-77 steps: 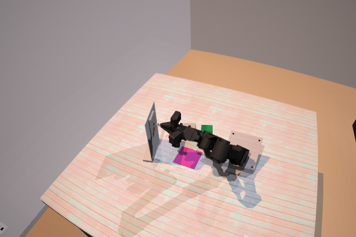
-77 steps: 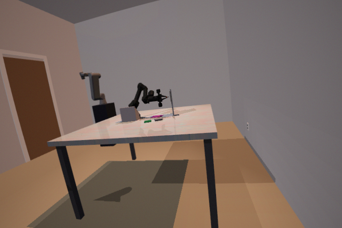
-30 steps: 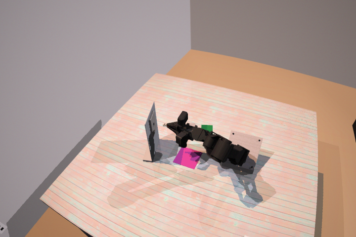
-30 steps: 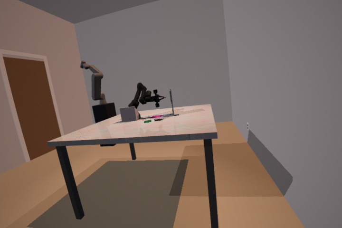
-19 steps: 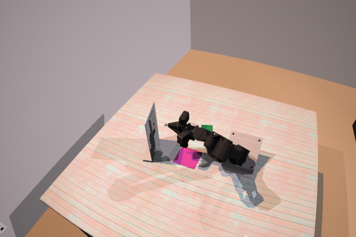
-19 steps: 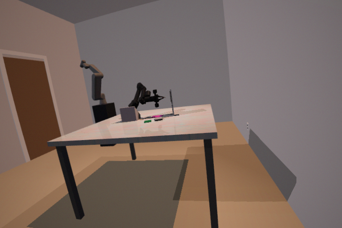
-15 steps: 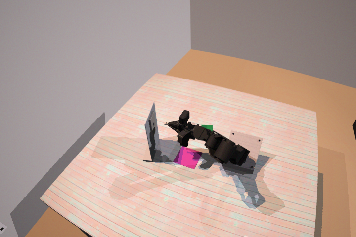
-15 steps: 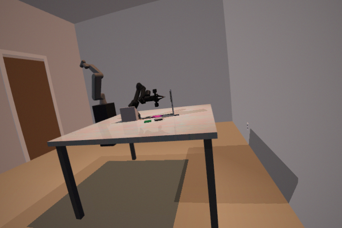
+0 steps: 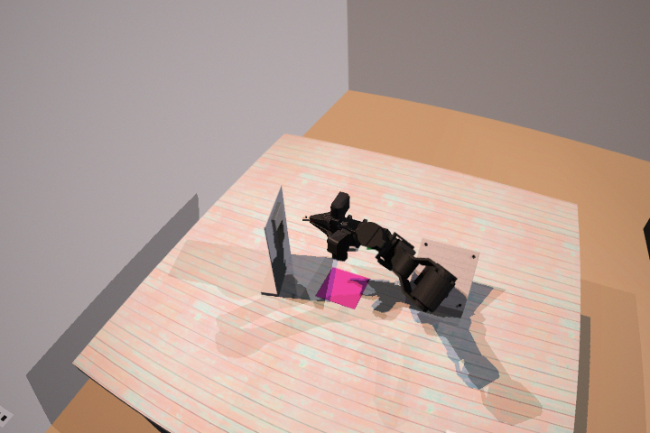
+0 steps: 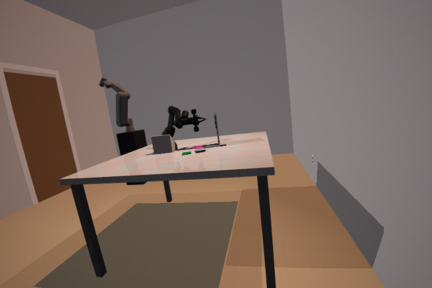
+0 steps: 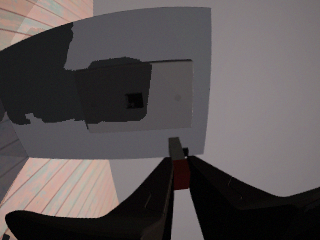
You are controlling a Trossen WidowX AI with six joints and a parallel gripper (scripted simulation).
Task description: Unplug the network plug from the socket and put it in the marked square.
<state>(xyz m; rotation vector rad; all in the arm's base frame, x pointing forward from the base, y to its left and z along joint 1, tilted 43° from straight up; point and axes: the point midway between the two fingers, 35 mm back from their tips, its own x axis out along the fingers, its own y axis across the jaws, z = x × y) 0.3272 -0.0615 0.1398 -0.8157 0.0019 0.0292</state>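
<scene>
Now: the magenta marked square 230 mm below my gripper tip, 90 mm behind it and 10 mm to the left of it. Round my gripper tip: red network plug: right at my gripper tip; then grey upright panel: 110 mm below, 90 mm ahead, 30 mm to the left; then green patch: 230 mm below, 220 mm to the right, 120 mm behind.
</scene>
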